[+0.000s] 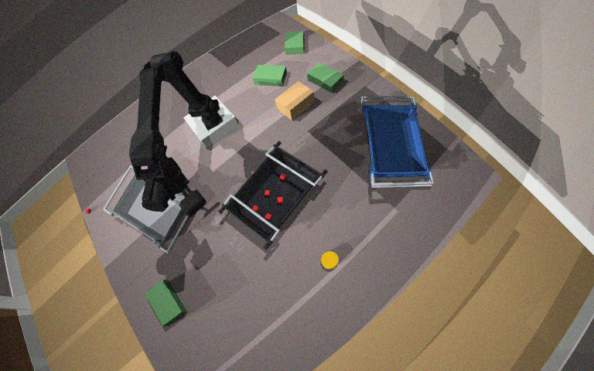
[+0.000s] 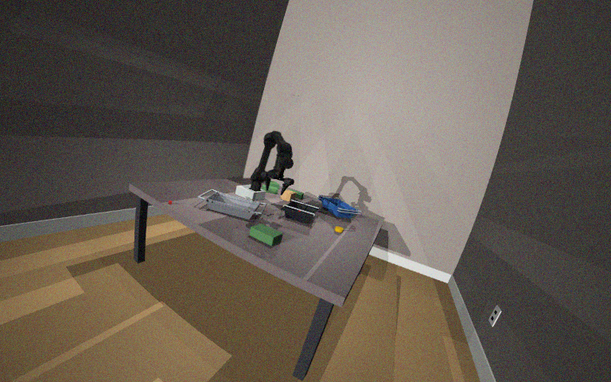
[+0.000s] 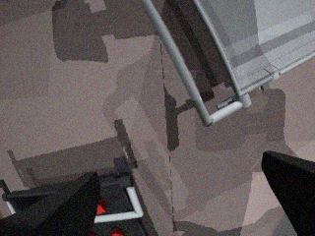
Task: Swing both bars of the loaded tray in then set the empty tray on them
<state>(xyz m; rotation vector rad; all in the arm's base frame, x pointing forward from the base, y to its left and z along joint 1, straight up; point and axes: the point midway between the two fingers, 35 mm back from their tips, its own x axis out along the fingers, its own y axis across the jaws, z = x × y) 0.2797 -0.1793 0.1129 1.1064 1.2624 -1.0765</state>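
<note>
Right now my gripper tip is 130 mm past the grey tray, 170 mm to the left of it and 90 mm above it. The rest, counted from my gripper tip: yellow disc 350 mm ahead, 230 mm to the left, 130 mm below; then orange block 180 mm behind, 470 mm to the left, 110 mm below.
</note>
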